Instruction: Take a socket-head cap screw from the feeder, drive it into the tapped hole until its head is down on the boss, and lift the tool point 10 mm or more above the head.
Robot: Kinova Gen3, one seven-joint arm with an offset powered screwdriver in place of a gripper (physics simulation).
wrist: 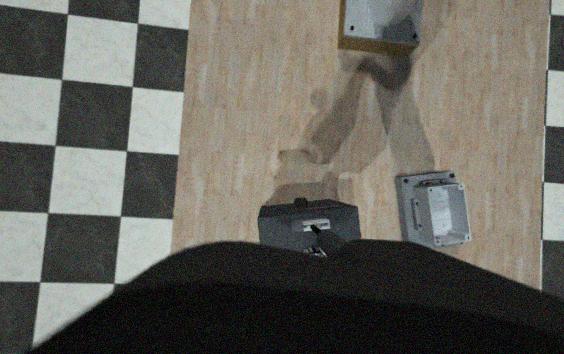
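Note:
The dark grey feeder box (282, 226) lies at the lower middle of the wrist view, with a small bright slot plate (324, 223) on it. The thin dark driver tip (314, 228) reaches from the black tool body and overlaps the slot plate in this view; its height above it cannot be judged. No separate screw can be made out at the tip. A light grey cast housing (409, 220) lies to the right of the feeder, with an open box part and small dark holes at its corners. Which hole is the tapped one cannot be told.
A tray-like block (378, 46) with tan sides and a grey top with dark holes stands at the top edge. The wooden table top (240, 110) carries arm shadows. A checkered floor (95, 115) shows at the left and the far right. The black tool body (300, 305) hides the bottom.

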